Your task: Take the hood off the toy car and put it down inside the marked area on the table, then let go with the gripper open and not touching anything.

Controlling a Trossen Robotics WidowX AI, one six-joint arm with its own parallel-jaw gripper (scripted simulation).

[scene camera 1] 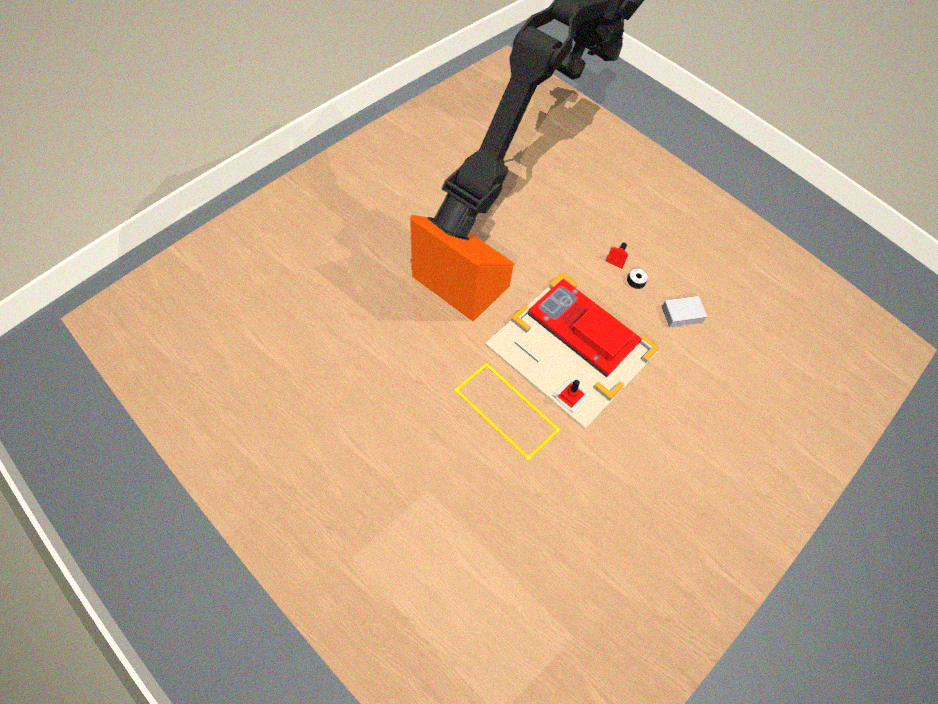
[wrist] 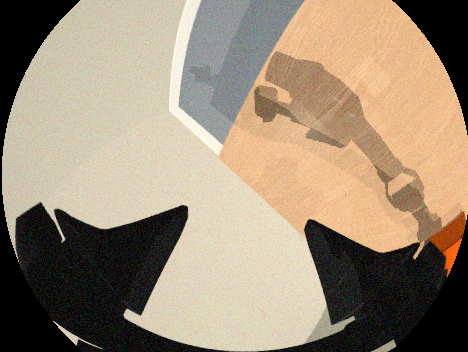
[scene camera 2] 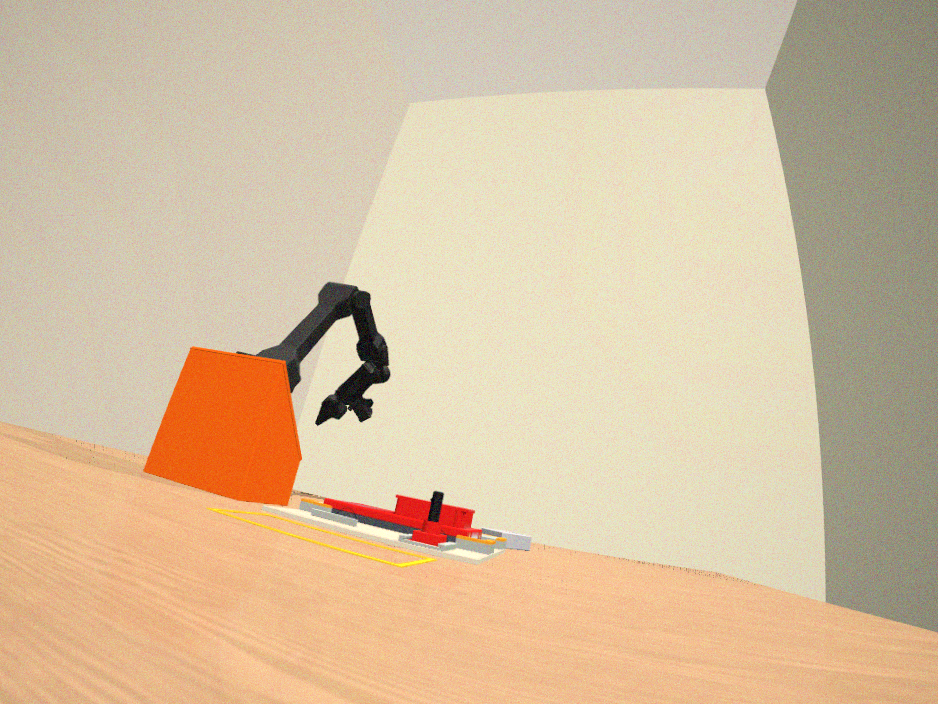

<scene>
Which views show the red hood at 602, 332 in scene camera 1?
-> Scene camera 1 and scene camera 2 only.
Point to a car body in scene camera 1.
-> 557, 311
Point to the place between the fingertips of my gripper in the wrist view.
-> At 249, 220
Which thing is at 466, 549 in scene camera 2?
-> A beige base plate.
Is my gripper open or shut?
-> Open.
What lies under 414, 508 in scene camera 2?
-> A red hood.
</scene>
